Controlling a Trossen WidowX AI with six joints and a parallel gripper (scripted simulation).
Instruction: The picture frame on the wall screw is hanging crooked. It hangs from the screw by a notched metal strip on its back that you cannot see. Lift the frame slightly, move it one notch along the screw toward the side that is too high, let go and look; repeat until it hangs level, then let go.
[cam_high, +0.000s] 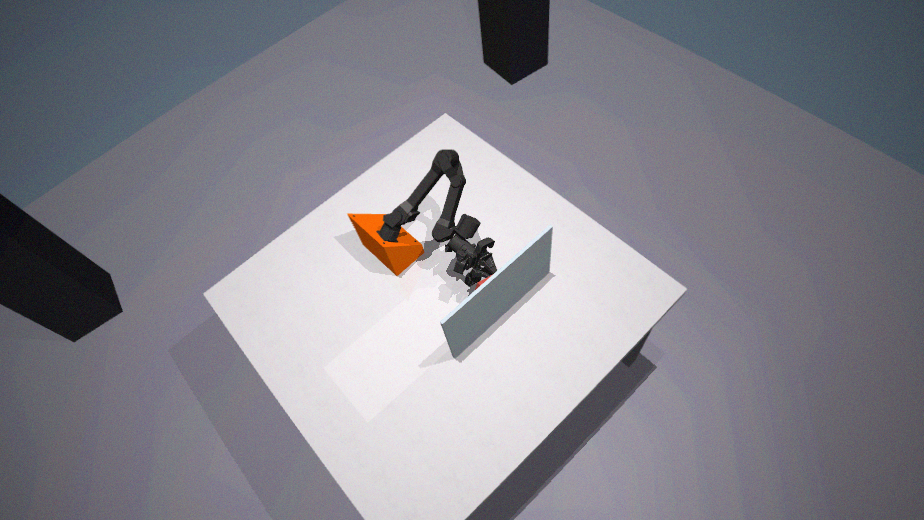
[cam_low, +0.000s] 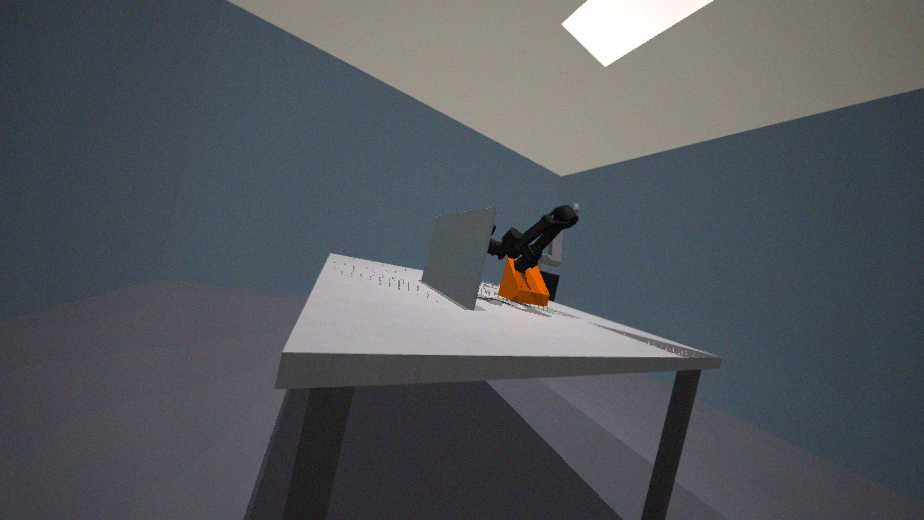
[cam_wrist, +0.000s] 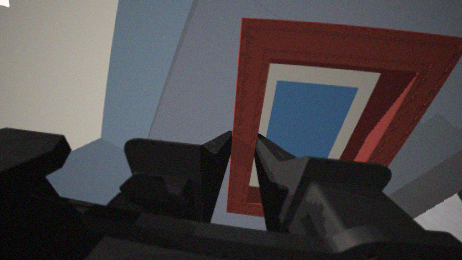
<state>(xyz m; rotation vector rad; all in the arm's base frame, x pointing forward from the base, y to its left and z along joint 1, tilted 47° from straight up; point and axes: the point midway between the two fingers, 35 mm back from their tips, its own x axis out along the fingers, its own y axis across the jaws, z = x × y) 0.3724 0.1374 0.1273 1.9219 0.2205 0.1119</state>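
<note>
My gripper tip is 5 cm above the picture frame, 2 cm to the left of it and 1 cm short of it. Also, from my gripper tip: wall panel: 6 cm below, 2 cm ahead, 1 cm to the right.
</note>
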